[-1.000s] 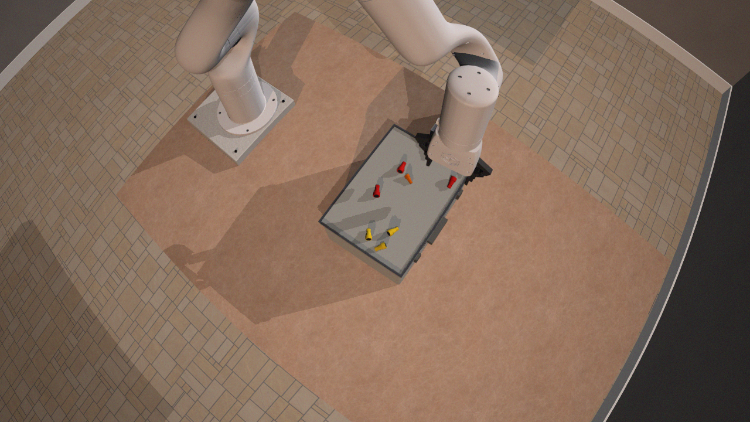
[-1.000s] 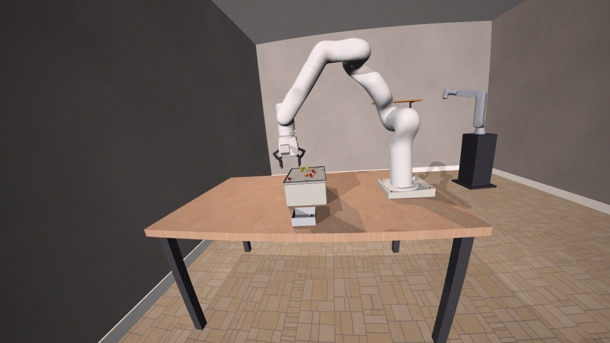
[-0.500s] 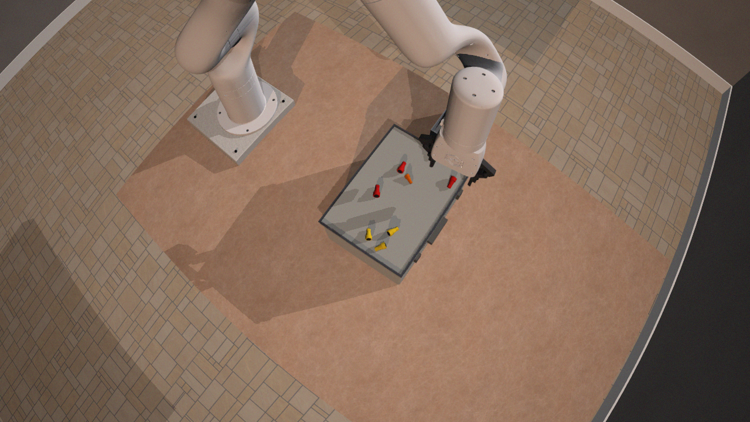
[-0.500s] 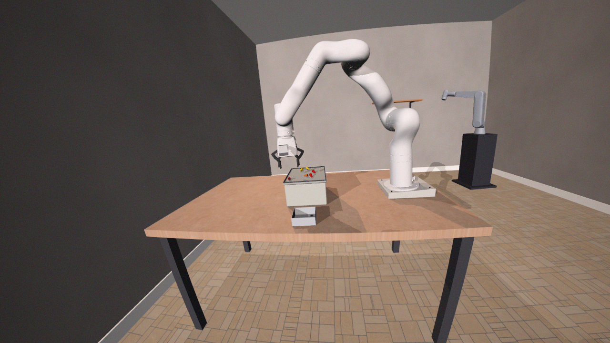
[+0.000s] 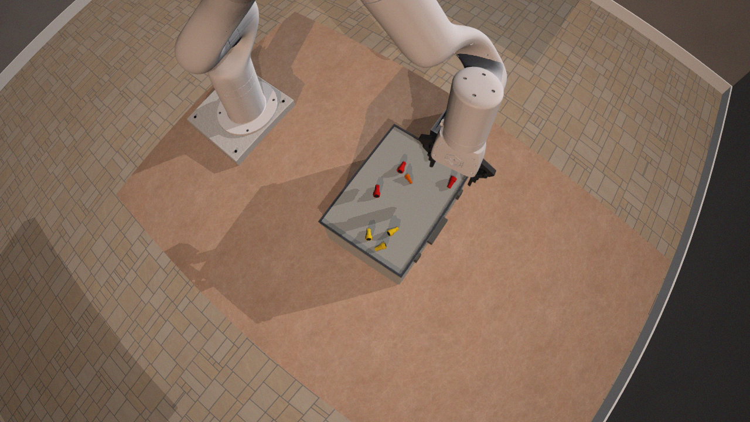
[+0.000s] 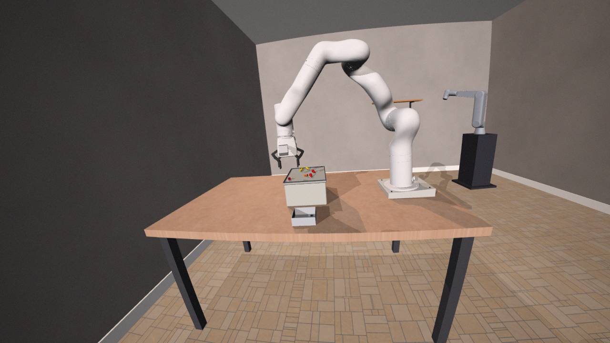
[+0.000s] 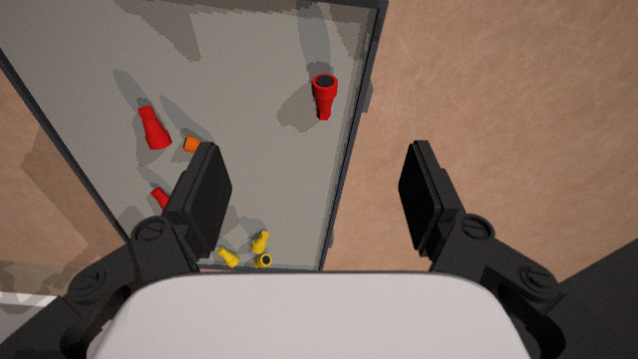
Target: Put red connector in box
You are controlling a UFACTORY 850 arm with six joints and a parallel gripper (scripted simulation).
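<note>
My gripper is now 80 mm past the orange connector, 40 mm to the left of it and 70 mm above it. The rest, counted from my hand: tool case 80 mm behind, 90 mm to the right, 110 mm below.
</note>
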